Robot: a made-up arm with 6 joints.
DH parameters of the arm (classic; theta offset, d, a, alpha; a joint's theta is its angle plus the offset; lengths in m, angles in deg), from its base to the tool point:
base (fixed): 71.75 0 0.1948 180
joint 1: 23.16 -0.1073 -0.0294 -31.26
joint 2: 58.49 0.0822 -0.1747 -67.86
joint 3: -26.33 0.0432 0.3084 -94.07
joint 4: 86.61 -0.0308 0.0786 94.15
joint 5: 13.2 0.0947 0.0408 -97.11
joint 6: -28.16 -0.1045 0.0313 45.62
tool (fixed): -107.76 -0.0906 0 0
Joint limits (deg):
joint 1: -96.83..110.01
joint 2: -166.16..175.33
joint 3: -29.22..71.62
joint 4: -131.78..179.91
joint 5: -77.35..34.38
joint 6: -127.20..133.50
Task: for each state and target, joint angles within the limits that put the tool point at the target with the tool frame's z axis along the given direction. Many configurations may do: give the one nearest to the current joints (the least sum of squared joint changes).
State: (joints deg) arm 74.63 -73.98 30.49 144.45 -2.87 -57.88
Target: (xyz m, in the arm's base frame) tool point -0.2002 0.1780 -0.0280 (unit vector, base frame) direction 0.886 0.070 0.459
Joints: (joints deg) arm 110.01 -30.68 57.96 156.49 4.16 -55.02
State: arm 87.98 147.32 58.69 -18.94 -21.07 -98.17
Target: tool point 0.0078 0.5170 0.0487 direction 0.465 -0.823 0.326
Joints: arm 83.97 169.03 68.20 16.38 -31.33 -121.62
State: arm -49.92 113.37 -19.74 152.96 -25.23 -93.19
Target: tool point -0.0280 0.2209 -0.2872 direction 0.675 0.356 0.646
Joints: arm -66.38 66.86 -26.04 152.42 -7.03 -72.16
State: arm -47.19 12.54 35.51 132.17 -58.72 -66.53
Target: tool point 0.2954 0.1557 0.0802 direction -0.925 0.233 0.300
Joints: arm -23.21 33.17 51.24 105.86 -71.34 -44.45
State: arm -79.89 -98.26 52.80 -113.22 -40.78 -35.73
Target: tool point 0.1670 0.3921 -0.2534 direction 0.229 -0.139 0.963
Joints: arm -35.47 -112.46 26.69 -118.10 -18.24 -23.60
